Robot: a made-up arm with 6 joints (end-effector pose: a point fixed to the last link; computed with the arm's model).
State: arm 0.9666 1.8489 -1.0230 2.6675 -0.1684 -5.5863
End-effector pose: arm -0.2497 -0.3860 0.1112 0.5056 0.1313 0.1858 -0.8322
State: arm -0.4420 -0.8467 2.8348 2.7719 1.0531 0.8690
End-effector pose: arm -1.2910 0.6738 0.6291 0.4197 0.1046 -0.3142 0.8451
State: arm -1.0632 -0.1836 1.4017 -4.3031 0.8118 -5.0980
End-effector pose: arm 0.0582 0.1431 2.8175 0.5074 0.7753 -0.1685 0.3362
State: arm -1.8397 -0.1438 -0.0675 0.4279 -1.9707 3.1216
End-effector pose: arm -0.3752 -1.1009 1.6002 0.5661 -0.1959 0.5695 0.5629
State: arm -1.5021 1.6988 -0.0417 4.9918 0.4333 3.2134
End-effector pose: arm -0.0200 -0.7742 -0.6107 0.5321 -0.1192 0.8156 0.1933
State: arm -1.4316 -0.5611 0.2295 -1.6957 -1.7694 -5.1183
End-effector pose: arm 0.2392 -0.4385 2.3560 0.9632 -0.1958 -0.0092 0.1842
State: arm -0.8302 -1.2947 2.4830 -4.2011 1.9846 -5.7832
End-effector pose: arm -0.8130 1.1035 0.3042 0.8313 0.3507 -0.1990 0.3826
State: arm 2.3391 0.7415 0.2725 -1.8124 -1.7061 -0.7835
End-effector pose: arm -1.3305 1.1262 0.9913 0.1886 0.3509 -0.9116 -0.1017
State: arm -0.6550 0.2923 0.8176 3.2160 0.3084 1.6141
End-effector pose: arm 1.1637 -0.8991 2.2576 0.7222 0.5988 -0.2970 -0.1778
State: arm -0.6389 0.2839 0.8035 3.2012 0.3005 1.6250
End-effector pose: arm 1.1774 -0.8786 2.2542 0.7236 0.6024 -0.2914 -0.1693
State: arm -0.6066 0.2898 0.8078 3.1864 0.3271 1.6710
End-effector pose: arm 1.2105 -0.8431 2.2465 0.7345 0.5997 -0.2682 -0.1700
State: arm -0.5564 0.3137 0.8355 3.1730 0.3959 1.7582
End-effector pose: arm 1.2641 -0.7888 2.2336 0.7572 0.5871 -0.2227 -0.1801
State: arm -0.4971 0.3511 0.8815 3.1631 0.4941 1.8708
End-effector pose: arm 1.3257 -0.7214 2.2172 0.7869 0.5635 -0.1613 -0.1930
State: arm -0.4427 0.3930 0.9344 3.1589 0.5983 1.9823
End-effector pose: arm 1.3797 -0.6560 2.2003 0.8155 0.5328 -0.0981 -0.2035
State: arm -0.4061 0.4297 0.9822 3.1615 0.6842 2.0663
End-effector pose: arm 1.4149 -0.6109 2.1871 0.8357 0.5045 -0.0492 -0.2115
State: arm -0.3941 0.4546 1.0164 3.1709 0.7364 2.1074
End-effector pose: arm 1.4283 -0.5978 2.1808 0.8448 0.4869 -0.0244 -0.2205
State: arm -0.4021 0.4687 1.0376 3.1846 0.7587 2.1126
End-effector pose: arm 1.4252 -0.6119 2.1803 0.8455 0.4806 -0.0204 -0.2317
